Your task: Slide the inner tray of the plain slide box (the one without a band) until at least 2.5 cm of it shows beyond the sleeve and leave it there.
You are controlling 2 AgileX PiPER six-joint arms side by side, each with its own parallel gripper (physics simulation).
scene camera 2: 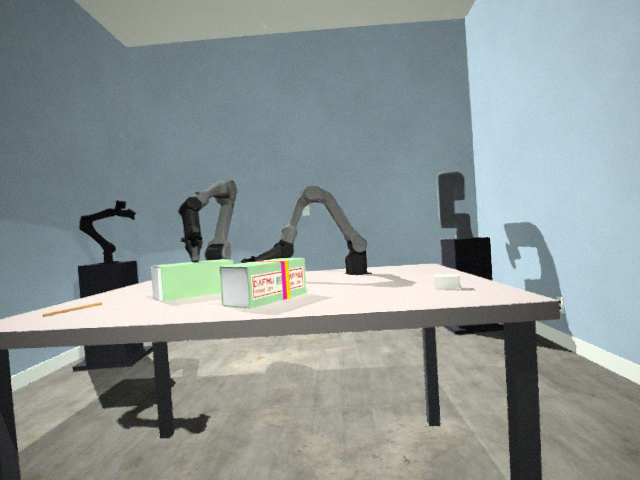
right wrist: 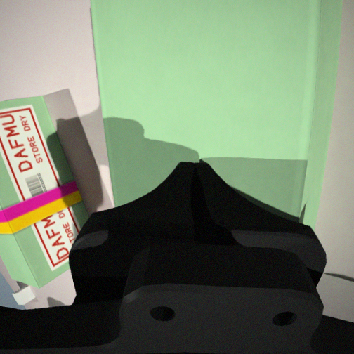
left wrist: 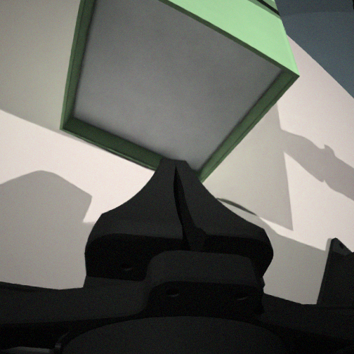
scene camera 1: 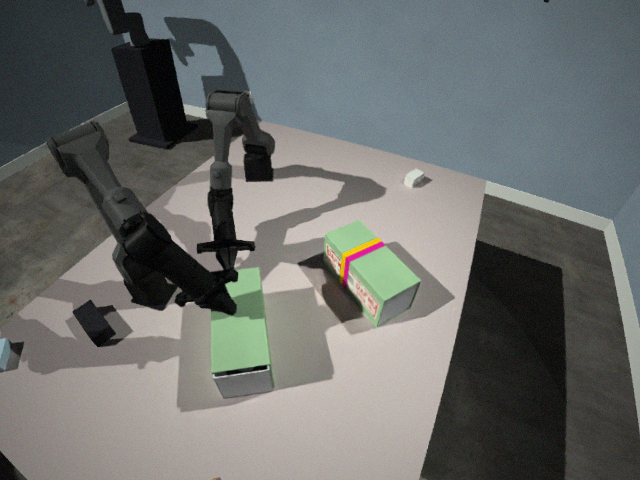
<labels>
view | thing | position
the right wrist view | my right gripper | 192, 181
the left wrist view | my left gripper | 171, 175
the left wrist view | inner tray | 168, 83
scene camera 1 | my left gripper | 230, 277
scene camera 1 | my right gripper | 233, 310
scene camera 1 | dark block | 95, 325
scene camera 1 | inner tray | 254, 380
</labels>
